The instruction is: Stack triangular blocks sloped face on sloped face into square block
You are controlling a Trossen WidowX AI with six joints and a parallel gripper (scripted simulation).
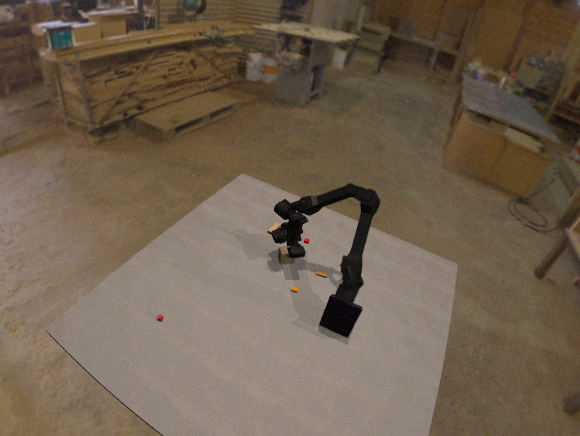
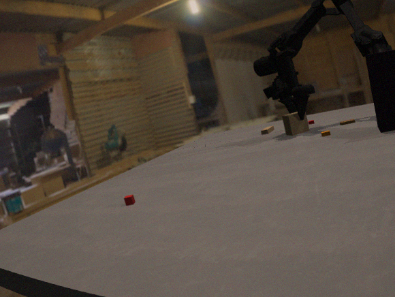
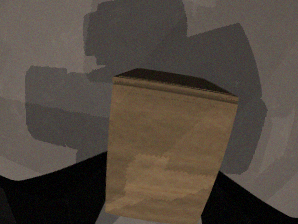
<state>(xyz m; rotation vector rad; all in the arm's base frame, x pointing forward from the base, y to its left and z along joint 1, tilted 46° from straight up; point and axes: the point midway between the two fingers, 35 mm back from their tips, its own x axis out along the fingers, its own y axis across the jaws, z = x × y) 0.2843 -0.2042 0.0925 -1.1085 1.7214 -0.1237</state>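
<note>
Right now the triangular block is 2 cm ahead of my gripper tip, 2 cm to the left of it and 2 cm below it. Also, from my gripper tip: orange-brown bar (16 cm behind, 3 cm below); then tan bar (14 cm ahead, 14 cm to the right, 3 cm below); then orange piece (9 cm behind, 14 cm to the left, 3 cm below).
</note>
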